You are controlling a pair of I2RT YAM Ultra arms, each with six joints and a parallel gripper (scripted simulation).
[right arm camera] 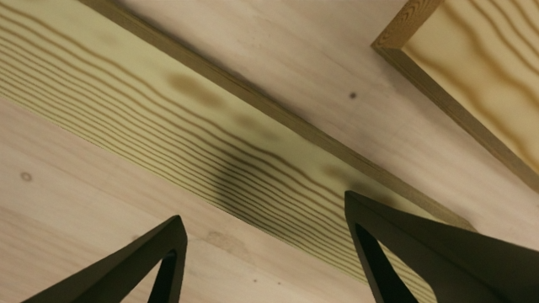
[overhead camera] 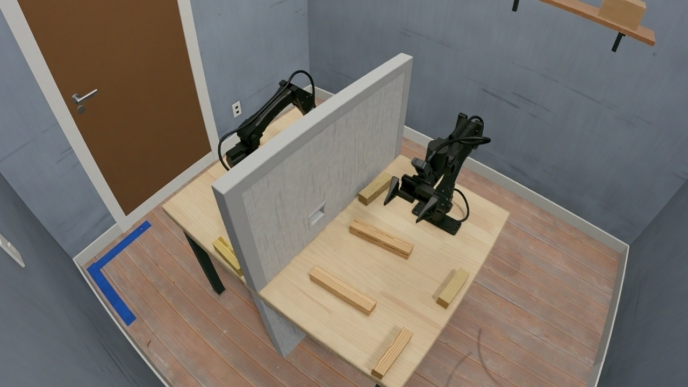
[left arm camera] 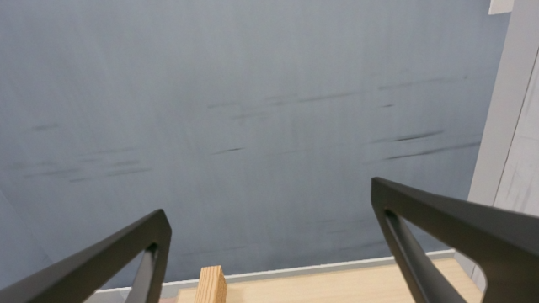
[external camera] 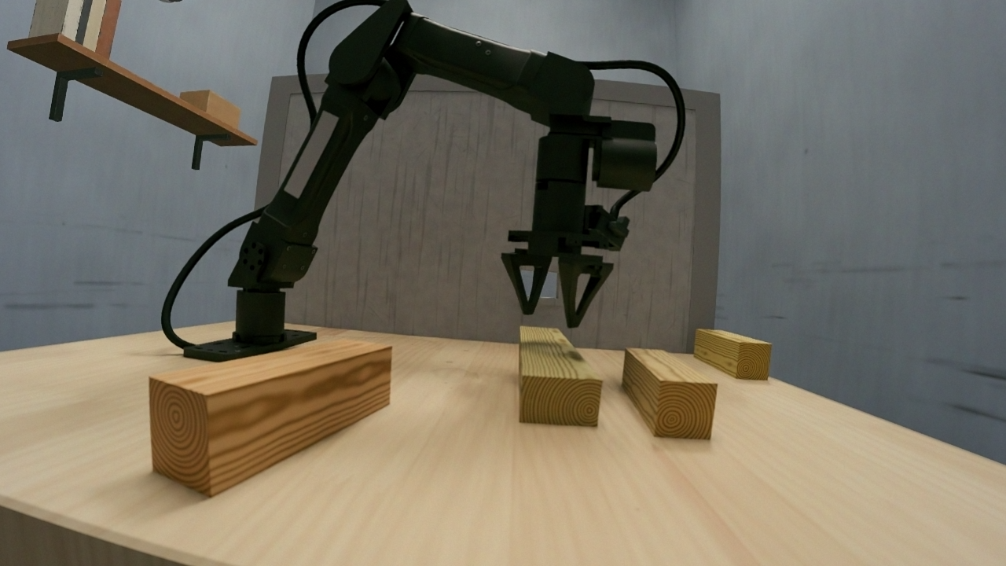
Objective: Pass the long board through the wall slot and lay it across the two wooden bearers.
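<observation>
Right now the long pale board is 60 mm below my right hand and 20 mm to the left of it. Round my right hand: wooden bearer: 520 mm to the left, 110 mm ahead, 50 mm below; thick block: 220 mm to the right, 160 mm behind, 50 mm below.
</observation>
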